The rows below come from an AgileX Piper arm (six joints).
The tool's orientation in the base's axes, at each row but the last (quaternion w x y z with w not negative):
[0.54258, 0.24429, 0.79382, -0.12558]
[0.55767, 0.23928, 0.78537, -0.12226]
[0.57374, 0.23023, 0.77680, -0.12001]
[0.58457, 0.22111, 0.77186, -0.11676]
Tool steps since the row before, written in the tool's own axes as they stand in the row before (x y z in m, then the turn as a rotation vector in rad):
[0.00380, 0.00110, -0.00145, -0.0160, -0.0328, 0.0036]
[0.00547, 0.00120, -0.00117, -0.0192, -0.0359, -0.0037]
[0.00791, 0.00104, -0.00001, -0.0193, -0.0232, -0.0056]
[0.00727, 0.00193, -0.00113, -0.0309, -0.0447, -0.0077]
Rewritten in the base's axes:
[-0.00169, 0.00256, -0.00288, -0.0096, -0.0335, 0.0112]
[-0.00178, 0.00287, -0.00461, -0.0164, -0.0336, 0.0165]
[-0.00136, 0.00264, -0.00740, -0.0116, -0.0218, 0.0182]
[-0.00163, 0.00367, -0.00646, -0.0211, -0.0421, 0.0282]

